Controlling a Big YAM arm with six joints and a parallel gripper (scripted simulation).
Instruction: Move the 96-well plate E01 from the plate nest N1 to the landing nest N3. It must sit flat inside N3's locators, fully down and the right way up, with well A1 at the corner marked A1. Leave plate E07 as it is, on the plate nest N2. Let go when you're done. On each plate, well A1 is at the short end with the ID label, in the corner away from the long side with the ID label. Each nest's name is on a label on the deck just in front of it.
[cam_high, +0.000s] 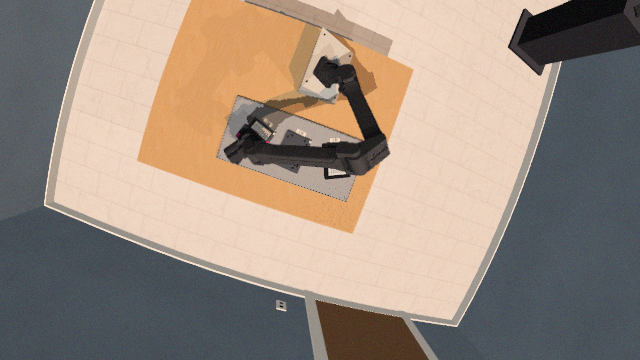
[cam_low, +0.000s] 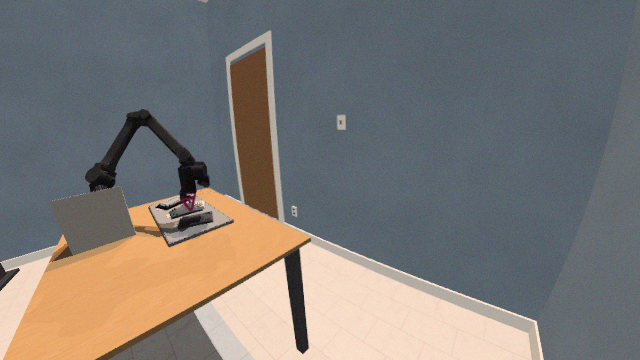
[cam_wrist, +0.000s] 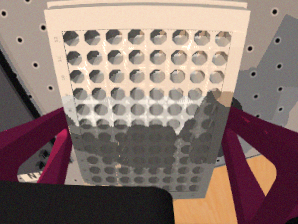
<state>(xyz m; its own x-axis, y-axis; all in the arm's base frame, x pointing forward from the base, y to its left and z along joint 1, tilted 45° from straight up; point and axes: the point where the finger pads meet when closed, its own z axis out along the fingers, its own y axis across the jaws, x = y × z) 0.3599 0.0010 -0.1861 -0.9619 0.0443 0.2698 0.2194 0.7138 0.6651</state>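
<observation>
Now: hand 2 cm past the dark landing nest N3, 18 cm to the right of it and 7 cm above it. Also, from my hand: dark plate nest N1: 1 cm ahead, 7 cm below; label N1: 9 cm behind, 2 cm to the left, 8 cm below.
</observation>
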